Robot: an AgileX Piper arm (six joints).
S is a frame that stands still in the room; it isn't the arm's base.
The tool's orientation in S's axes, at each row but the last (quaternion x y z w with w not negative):
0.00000 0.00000 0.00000 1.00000
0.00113 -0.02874 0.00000 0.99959
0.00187 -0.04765 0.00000 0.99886
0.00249 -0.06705 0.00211 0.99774
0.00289 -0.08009 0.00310 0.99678
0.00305 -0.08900 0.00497 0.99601
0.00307 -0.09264 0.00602 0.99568
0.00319 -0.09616 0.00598 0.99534
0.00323 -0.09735 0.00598 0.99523
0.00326 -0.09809 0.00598 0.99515
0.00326 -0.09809 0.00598 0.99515
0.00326 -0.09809 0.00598 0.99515
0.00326 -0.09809 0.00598 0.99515
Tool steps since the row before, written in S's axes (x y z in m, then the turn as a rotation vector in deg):
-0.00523 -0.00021 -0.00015 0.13 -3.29 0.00
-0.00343 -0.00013 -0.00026 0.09 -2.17 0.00
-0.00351 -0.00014 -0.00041 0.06 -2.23 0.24
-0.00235 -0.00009 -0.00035 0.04 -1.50 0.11
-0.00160 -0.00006 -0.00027 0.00 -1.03 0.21
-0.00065 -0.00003 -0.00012 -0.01 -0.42 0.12
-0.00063 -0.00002 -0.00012 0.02 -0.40 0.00
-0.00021 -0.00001 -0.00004 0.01 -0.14 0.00
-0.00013 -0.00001 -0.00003 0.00 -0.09 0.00
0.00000 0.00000 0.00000 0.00 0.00 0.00
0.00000 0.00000 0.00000 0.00 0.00 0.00
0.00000 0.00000 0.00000 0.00 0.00 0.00
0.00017 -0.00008 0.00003 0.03 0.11 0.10
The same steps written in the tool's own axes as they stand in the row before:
-0.00523 -0.00021 -0.00015 0.13 -3.29 0.00
-0.00344 -0.00013 -0.00006 0.09 -2.17 0.00
-0.00353 -0.00014 -0.00007 0.08 -2.23 0.24
-0.00238 -0.00008 -0.00003 0.05 -1.50 0.11
-0.00162 -0.00005 -0.00001 0.03 -1.03 0.21
-0.00066 -0.00002 0.00000 0.01 -0.42 0.12
-0.00064 -0.00001 0.00000 0.02 -0.40 0.00
-0.00021 -0.00001 0.00000 0.01 -0.14 0.00
-0.00013 -0.00001 0.00000 0.00 -0.09 0.00
0.00000 0.00000 0.00000 0.00 0.00 0.00
0.00000 0.00000 0.00000 0.00 0.00 0.00
0.00000 0.00000 0.00000 0.00 0.00 0.00
0.00017 -0.00008 0.00000 0.05 0.11 0.09

